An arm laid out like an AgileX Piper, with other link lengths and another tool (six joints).
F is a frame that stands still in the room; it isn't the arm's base.
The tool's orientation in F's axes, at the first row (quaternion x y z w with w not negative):
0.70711, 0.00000, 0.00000, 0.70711
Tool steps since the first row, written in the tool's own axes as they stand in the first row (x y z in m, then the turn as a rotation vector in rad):
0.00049, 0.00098, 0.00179, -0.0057, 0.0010, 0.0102
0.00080, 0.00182, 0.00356, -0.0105, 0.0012, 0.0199
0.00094, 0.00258, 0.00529, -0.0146, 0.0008, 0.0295
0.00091, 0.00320, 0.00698, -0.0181, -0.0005, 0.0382
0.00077, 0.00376, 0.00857, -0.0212, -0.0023, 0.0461
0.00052, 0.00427, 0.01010, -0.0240, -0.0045, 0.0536
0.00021, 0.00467, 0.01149, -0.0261, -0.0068, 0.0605
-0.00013, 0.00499, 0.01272, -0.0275, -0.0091, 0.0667
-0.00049, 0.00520, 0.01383, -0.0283, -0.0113, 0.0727
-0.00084, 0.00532, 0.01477, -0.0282, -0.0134, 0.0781
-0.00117, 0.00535, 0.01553, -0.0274, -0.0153, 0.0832
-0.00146, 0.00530, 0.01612, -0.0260, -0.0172, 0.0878
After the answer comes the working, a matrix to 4 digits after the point.
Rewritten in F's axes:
0.00049, -0.00179, 0.00098, -0.0057, -0.0102, 0.0010
0.00080, -0.00356, 0.00182, -0.0105, -0.0199, 0.0012
0.00094, -0.00529, 0.00258, -0.0146, -0.0295, 0.0008
0.00091, -0.00698, 0.00320, -0.0181, -0.0382, -0.0005
0.00077, -0.00857, 0.00376, -0.0212, -0.0461, -0.0023
0.00052, -0.01010, 0.00427, -0.0240, -0.0536, -0.0045
0.00021, -0.01149, 0.00467, -0.0261, -0.0605, -0.0068
-0.00013, -0.01272, 0.00499, -0.0275, -0.0667, -0.0091
-0.00049, -0.01383, 0.00520, -0.0283, -0.0727, -0.0113
-0.00084, -0.01477, 0.00532, -0.0282, -0.0781, -0.0134
-0.00117, -0.01553, 0.00535, -0.0274, -0.0832, -0.0153
-0.00146, -0.01612, 0.00530, -0.0260, -0.0878, -0.0172

The tool's axes in the first row as the columns of a matrix, in F's axes (rounded; the answer above uses it unrounded):
1.0000, 0.0000, 0.0000
0.0000, 0.0000, -1.0000
0.0000, 1.0000, 0.0000

